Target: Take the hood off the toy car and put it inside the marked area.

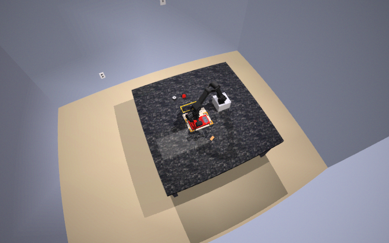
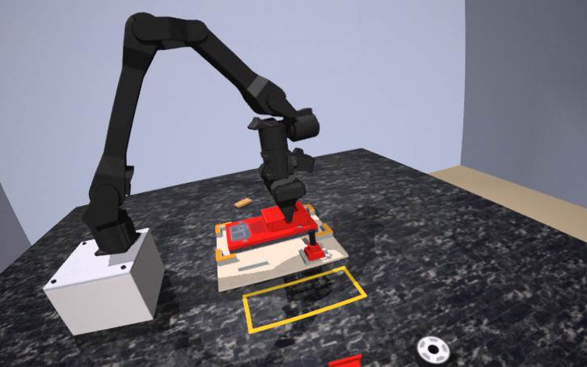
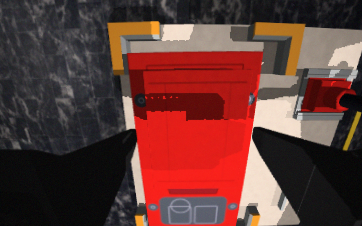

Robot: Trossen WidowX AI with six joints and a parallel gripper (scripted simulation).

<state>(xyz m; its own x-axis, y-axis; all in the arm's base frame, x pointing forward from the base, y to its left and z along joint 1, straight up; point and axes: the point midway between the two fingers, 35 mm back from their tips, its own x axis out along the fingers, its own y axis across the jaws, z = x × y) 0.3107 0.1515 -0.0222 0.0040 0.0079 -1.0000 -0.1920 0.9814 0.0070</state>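
Now: the red hood right at my gripper tip. Also, from my gripper tip: white wheel: 15 cm ahead, 38 cm to the right, 4 cm below; small tan block: 12 cm behind, 19 cm to the left, 4 cm below.
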